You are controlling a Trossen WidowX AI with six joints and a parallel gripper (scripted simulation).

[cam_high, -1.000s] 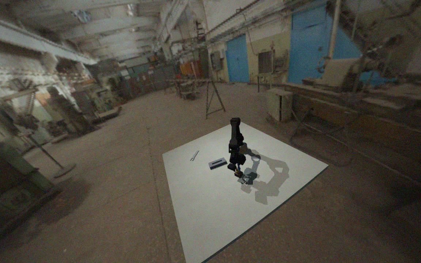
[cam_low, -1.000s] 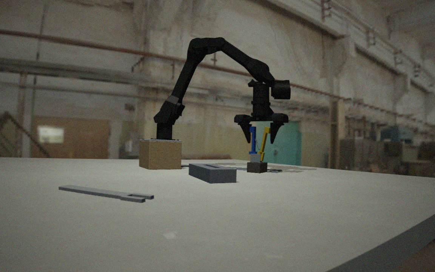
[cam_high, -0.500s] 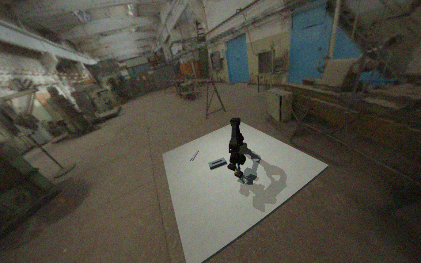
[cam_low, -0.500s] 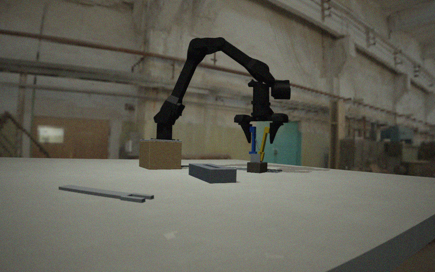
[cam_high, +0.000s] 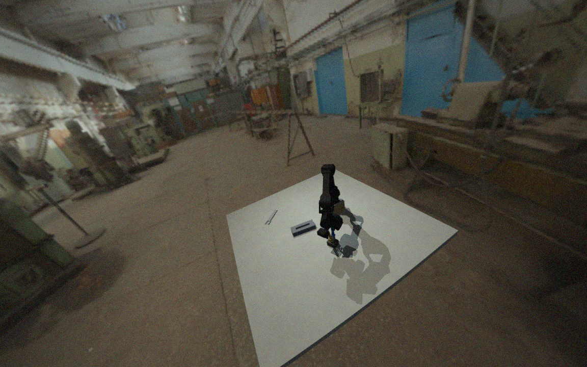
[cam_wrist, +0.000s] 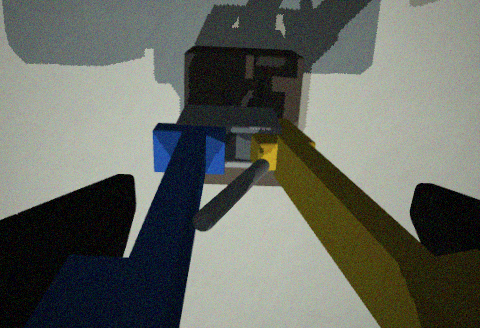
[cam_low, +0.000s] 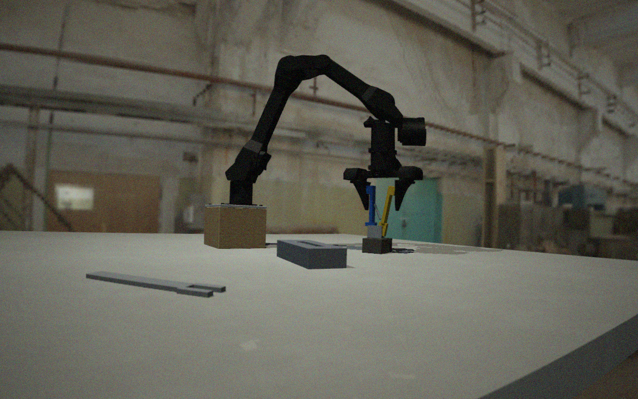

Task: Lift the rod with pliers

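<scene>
Right now the grey channel block is 80 mm ahead of my gripper tip, 250 mm to the right of it and 80 mm below it. Round my gripper tip: dark holster 10 mm behind, 90 mm below; then flat grey forked bar 250 mm ahead, 550 mm to the right, 100 mm below.
</scene>
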